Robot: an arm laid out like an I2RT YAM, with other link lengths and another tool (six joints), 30 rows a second.
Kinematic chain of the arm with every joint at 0, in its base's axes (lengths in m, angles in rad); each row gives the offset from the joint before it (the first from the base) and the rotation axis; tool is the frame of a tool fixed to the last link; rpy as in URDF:
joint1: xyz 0 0 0.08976 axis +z
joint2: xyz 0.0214 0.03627 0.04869 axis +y
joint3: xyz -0.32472 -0.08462 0 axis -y
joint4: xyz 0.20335 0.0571 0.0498 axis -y
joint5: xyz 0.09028 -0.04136 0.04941 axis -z
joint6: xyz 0.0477 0 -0.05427 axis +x
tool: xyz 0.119 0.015 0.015 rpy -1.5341 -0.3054 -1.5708
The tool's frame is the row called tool.
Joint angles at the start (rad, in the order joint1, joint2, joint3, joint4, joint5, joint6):
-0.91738 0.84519 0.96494 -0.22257 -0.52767 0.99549
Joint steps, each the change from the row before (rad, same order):
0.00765 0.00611 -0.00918 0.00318 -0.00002 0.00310
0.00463 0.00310 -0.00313 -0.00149 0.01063 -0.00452
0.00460 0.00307 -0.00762 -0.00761 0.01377 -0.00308
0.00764 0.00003 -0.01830 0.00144 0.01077 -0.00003
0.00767 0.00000 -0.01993 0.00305 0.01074 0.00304
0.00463 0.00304 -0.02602 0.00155 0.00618 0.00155
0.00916 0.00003 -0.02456 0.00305 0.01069 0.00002
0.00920 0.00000 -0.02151 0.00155 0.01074 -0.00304
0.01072 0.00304 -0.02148 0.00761 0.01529 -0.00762
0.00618 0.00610 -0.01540 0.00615 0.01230 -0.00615
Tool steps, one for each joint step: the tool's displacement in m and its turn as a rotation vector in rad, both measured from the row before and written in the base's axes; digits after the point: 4 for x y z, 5 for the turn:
0.0027 -0.0006 -0.0046 0.01245 0.00624 0.00738
0.0008 -0.0015 -0.0025 0.00113 0.00742 -0.00546
0.0006 -0.0021 -0.0059 0.01041 0.01392 -0.00870
0.0011 -0.0009 -0.0078 0.01217 0.01181 -0.00301
0.0010 -0.0009 -0.0082 0.01476 0.01086 -0.00337
0.0013 -0.0013 -0.0119 0.02193 0.01777 -0.00170
0.0011 -0.0002 -0.0103 0.01512 0.01552 -0.00129
0.0009 0.0001 -0.0093 0.01086 0.01596 -0.00062
0.0014 -0.0008 -0.0086 0.00344 0.01683 -0.00237
0.0012 -0.0017 -0.0070 0.00387 0.01493 -0.00420

